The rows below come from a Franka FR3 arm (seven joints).
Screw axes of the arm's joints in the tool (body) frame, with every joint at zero. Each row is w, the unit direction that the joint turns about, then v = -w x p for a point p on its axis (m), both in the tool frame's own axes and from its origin. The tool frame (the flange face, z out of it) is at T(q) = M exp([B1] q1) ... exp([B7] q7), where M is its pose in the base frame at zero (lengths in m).
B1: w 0 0 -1 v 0.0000 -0.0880 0.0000
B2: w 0 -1 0 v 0.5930 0.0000 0.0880
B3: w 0 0 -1 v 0.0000 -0.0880 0.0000
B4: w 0 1 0 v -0.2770 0.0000 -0.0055
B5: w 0 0 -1 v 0.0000 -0.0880 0.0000
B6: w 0 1 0 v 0.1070 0.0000 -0.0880
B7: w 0 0 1 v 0.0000 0.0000 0.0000
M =
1 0 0 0.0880
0 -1 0 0.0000
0 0 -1 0.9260
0 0 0 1
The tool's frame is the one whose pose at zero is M.
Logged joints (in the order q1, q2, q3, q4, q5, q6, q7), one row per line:
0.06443, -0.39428, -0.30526, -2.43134, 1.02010, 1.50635, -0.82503
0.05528, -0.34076, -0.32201, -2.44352, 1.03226, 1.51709, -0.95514
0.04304, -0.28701, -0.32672, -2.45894, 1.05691, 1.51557, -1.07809
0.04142, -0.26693, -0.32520, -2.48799, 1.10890, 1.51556, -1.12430
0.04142, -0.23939, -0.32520, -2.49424, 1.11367, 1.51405, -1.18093
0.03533, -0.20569, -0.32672, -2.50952, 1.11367, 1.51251, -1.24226
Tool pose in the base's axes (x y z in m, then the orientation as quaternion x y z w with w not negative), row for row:
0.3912, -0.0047, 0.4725, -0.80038, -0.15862, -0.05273, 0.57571
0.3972, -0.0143, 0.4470, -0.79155, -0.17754, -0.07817, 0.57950
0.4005, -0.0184, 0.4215, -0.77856, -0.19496, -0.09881, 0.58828
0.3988, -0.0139, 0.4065, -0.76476, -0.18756, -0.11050, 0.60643
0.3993, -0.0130, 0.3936, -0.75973, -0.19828, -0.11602, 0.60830
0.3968, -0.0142, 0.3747, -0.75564, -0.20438, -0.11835, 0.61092
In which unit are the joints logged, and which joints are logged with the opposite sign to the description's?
The joints are logged in radians. Opposite sign: none.
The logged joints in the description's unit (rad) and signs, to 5 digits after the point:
0.06443, -0.39428, -0.30526, -2.43134, 1.02010, 1.50635, -0.82503
0.05528, -0.34076, -0.32201, -2.44352, 1.03226, 1.51709, -0.95514
0.04304, -0.28701, -0.32672, -2.45894, 1.05691, 1.51557, -1.07809
0.04142, -0.26693, -0.32520, -2.48799, 1.10890, 1.51556, -1.12430
0.04142, -0.23939, -0.32520, -2.49424, 1.11367, 1.51405, -1.18093
0.03533, -0.20569, -0.32672, -2.50952, 1.11367, 1.51251, -1.24226

